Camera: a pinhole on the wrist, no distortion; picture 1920 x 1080 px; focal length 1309.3 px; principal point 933.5 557.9 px. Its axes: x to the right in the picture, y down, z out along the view. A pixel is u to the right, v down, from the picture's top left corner.
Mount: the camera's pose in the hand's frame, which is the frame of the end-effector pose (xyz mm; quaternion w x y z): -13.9 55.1 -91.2 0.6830 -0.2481 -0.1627 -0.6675
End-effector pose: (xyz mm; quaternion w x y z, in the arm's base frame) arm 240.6 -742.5 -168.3 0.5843 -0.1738 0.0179 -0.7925
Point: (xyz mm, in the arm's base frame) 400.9 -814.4 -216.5
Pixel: 385 705
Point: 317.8 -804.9 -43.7
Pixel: 1748 938
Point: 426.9 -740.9 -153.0
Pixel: 893 199
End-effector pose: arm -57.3 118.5 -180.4 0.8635 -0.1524 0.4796 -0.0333
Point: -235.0 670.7 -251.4
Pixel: outside the picture
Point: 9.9 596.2 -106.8
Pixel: 479 116
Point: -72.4 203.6 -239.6
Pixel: 981 979
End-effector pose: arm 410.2 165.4 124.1 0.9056 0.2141 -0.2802 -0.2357
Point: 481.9 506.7 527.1
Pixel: 309 571
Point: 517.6 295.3 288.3
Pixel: 474 1028
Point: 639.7 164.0 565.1
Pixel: outside the picture
